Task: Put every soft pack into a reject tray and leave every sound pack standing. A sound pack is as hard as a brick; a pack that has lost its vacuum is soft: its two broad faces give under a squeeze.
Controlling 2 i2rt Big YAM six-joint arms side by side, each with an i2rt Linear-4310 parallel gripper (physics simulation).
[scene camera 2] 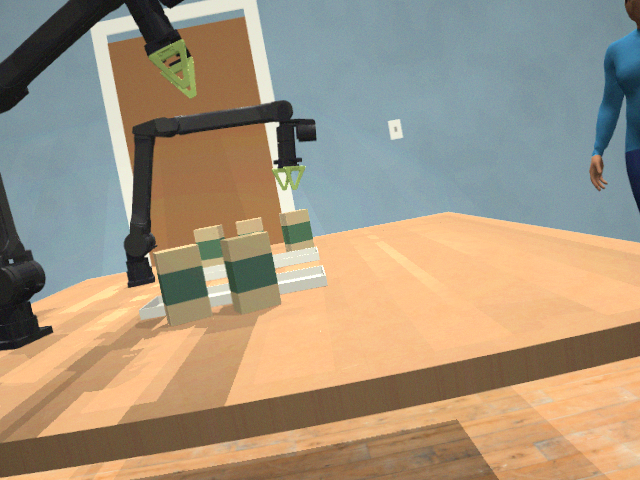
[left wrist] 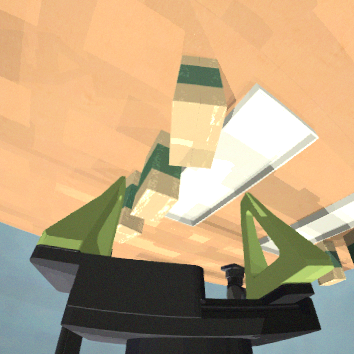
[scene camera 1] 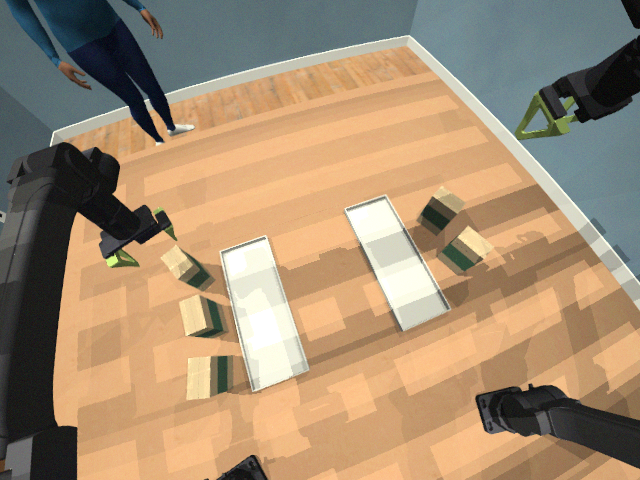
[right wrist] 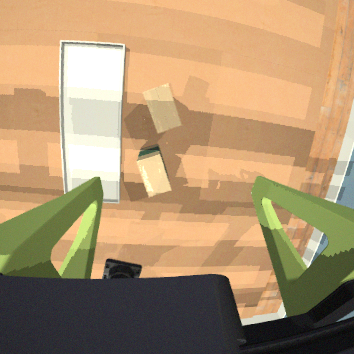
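Where they show: left gripper, fingertip midpoint: [scene camera 2: 289, 190] [left wrist: 185, 189] [scene camera 1: 157, 251]; right gripper, fingertip midpoint: [scene camera 2: 190, 92] [scene camera 1: 536, 128] [right wrist: 180, 184]; left arm's base, link origin: [scene camera 2: 142, 283]; right arm's base, link origin: [scene camera 2: 21, 341] [left wrist: 233, 267] [scene camera 1: 501, 408] [right wrist: 121, 270].
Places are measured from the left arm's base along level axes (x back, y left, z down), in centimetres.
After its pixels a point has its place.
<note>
Five tan packs with green bands stand upright. In scene camera 1, three stand left of the left white tray [scene camera 1: 258, 315] @[x -31.7, y -23.4, z -0.3 cm] [left wrist: 260, 122] @[x -48.8, y -27.3, z -0.3 cm] [scene camera 2: 305, 256] @[x -47.3, y -36.6, z -1.7 cm]: a far one [scene camera 1: 180, 263] @[x -50.4, y -15.1, z -14.0 cm] [scene camera 2: 297, 232] @[x -50.9, y -17.1, z -7.3 cm] [left wrist: 197, 127] @[x -52.9, y -14.3, z -14.0 cm], a middle one [scene camera 1: 199, 316] @[x -35.6, y -14.0, z -14.0 cm] [left wrist: 159, 192] @[x -41.0, y -13.0, z -13.9 cm] and a near one [scene camera 1: 201, 378] @[x -23.7, y -8.9, z -14.0 cm]. Two stand right of the right tray [scene camera 1: 395, 260] @[x -22.1, y -65.0, z -0.3 cm] [scene camera 2: 305, 280] @[x -36.7, y -76.1, z -1.9 cm] [right wrist: 92, 72] @[x -36.2, y -68.3, z -0.3 cm]: a far one [scene camera 1: 440, 209] @[x -24.6, y -80.6, z -11.5 cm] [scene camera 2: 251, 271] @[x -24.7, y -85.5, z -7.5 cm] [right wrist: 162, 108] @[x -24.9, y -83.0, z -14.0 cm] and a near one [scene camera 1: 465, 250] @[x -12.1, y -76.7, z -11.8 cm] [scene camera 2: 183, 284] @[x -12.2, y -81.6, z -7.3 cm] [right wrist: 154, 174] @[x -12.3, y -79.3, z -14.0 cm]. Both trays are empty. My left gripper [scene camera 1: 157, 252] @[x -51.7, y -13.9, z -20.9 cm] [scene camera 2: 289, 188] @[x -51.7, y -13.9, z -20.9 cm] [left wrist: 185, 189] @[x -51.7, y -13.9, z -20.9 cm] is open above the far left pack. My right gripper [right wrist: 180, 184] @[x -20.4, y -82.1, z -42.1 cm] [scene camera 2: 190, 94] @[x -20.4, y -82.1, z -42.1 cm] is open, high up. Softness does not show.
The right arm's base [scene camera 1: 493, 410] @[x 21.1, y -58.1, z -3.2 cm] stands at the lower right in scene camera 1, and part of the left arm's base [scene camera 1: 248, 470] @[x -2.1, y -3.8, z -1.6 cm] shows at the bottom edge. A person [scene camera 1: 103, 56] stands beyond the table's far edge. The near left pack stands close to the left tray.
</note>
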